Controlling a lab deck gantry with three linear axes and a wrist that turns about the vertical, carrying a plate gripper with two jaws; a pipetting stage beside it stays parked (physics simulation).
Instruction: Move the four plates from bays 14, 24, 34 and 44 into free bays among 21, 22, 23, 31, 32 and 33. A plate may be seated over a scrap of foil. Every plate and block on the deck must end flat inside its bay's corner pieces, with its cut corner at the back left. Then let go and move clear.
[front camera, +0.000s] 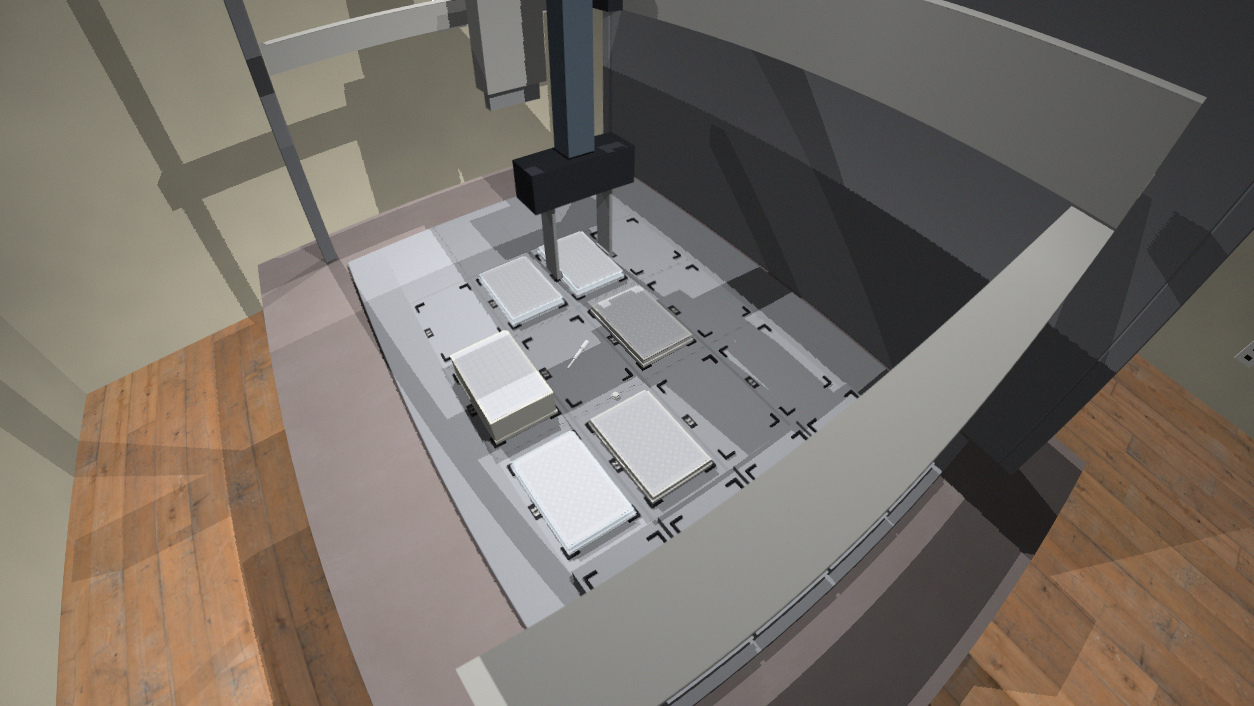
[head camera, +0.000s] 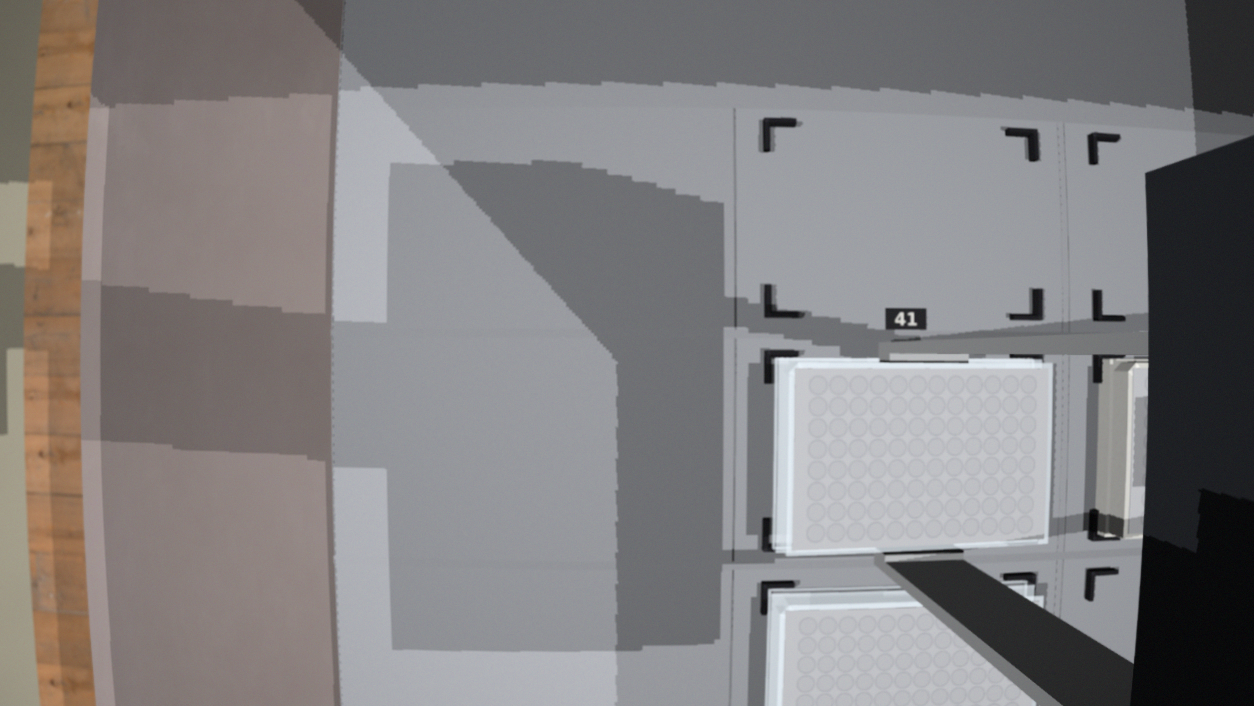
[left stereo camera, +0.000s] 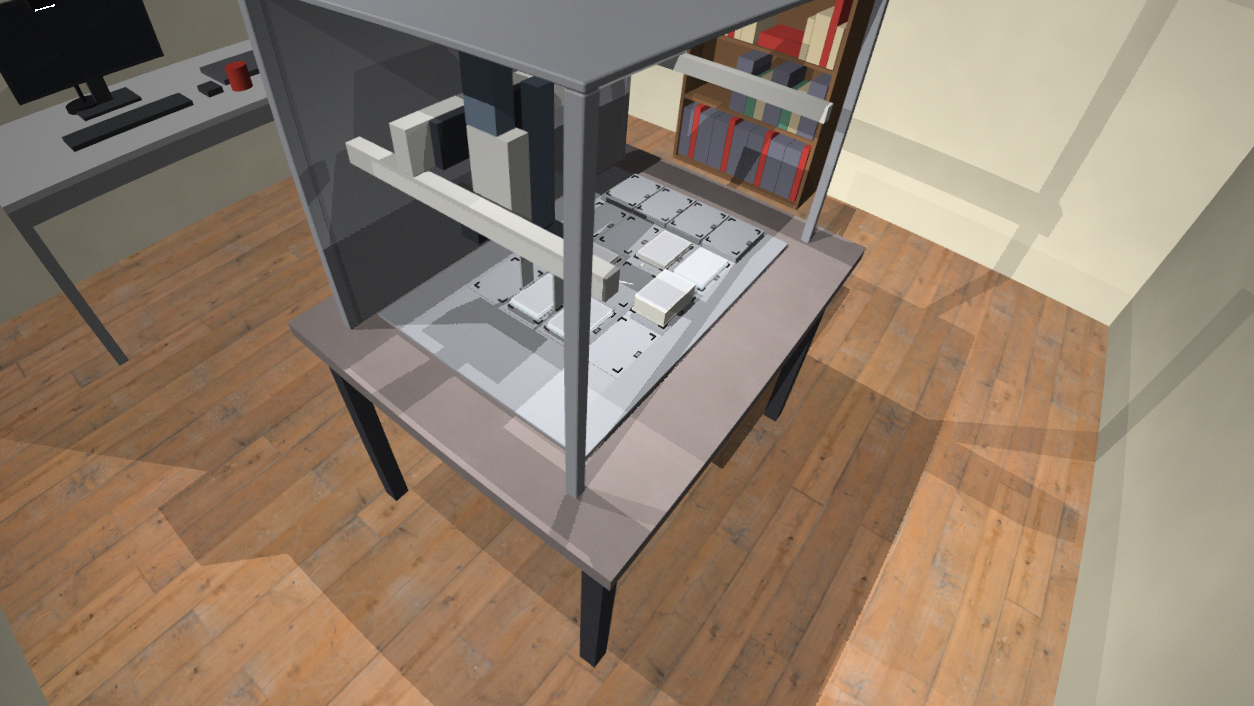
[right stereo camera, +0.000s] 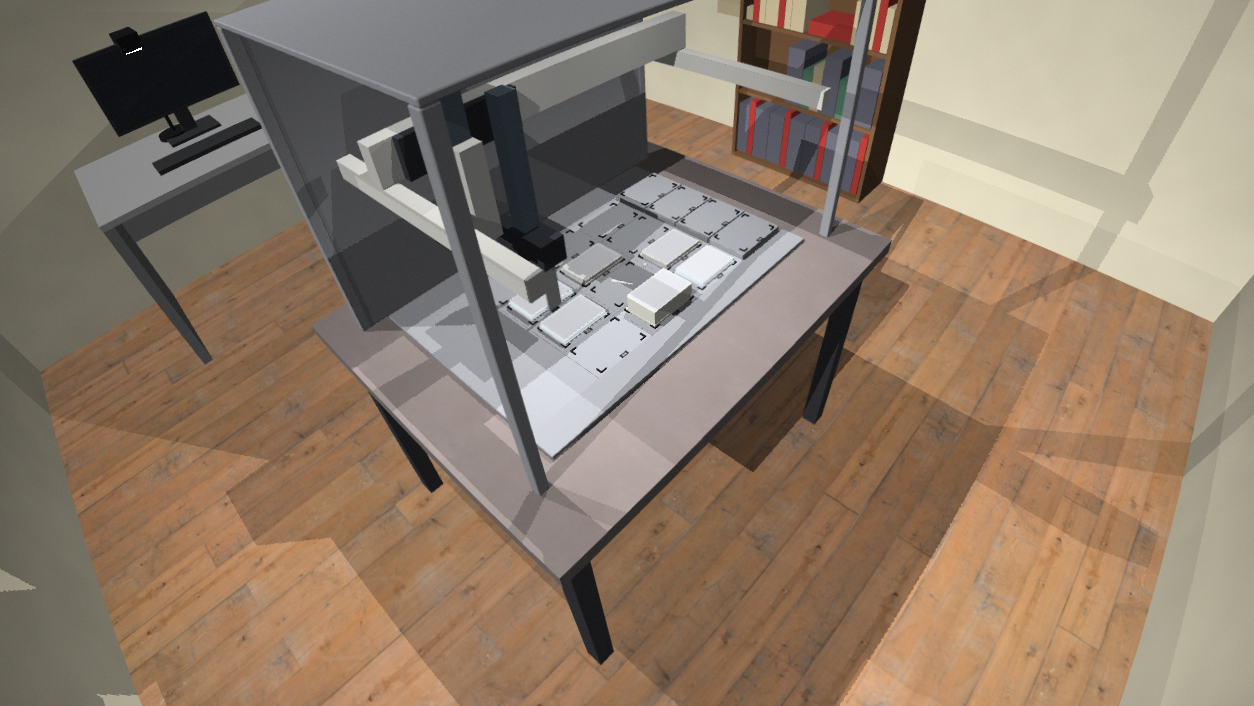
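Pixels of known places: gripper, fingertip midpoint: (front camera: 579, 262) (head camera: 915, 453) (left stereo camera: 543, 296) (right stereo camera: 541, 297); robot's base, link origin: (front camera: 417, 307) (left stereo camera: 617, 371) (right stereo camera: 601, 371).
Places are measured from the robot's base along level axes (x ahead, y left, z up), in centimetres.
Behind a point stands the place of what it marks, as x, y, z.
Observation:
My gripper (front camera: 581, 266) @(6.4, 25.7, 0.9) (head camera: 921, 456) @(6.4, 25.7, 0.9) is shut on a pale plate (front camera: 592, 273) @(10.6, 25.5, 1.6) (head camera: 1009, 456) @(10.5, 25.6, 1.6) over bay 31. Its jaws meet the plate's front and back edges. The plate looks slightly raised; what is beneath it is hidden. A second pale plate (front camera: 519, 287) @(7.0, 14.8, 1.4) (head camera: 855, 653) @(3.7, 16.8, 1.4) (right stereo camera: 572, 320) @(5.5, 14.2, 1.5) sits in bay 21. A greyer plate (front camera: 644, 328) @(24.5, 25.1, 1.4) (right stereo camera: 589, 263) @(21.8, 25.5, 1.5) sits in bay 32 and another plate (front camera: 651, 447) @(40.2, 14.5, 1.4) (right stereo camera: 668, 248) @(38.2, 14.7, 1.4) in bay 23. A tall block (front camera: 500, 385) @(24.7, 3.6, 4.2) (right stereo camera: 651, 302) @(18.5, 2.8, 4.2) stands in bay 12, and a plate (front camera: 574, 491) @(40.1, 4.3, 1.4) (right stereo camera: 704, 265) @(38.5, 3.8, 1.4) lies in bay 13. Cut corners are unclear.
A thin white stick (front camera: 578, 353) @(22.6, 15.6, 0.5) lies in bay 22, between the block and the grey plate. A small pale bit (front camera: 615, 395) @(31.1, 15.8, 0.4) lies behind the bay 23 plate. The parked pipetting stage (front camera: 504, 52) hangs high at the left. Bay 41 (head camera: 899, 210) @(6.1, 36.9, 0.0) holds no plate.

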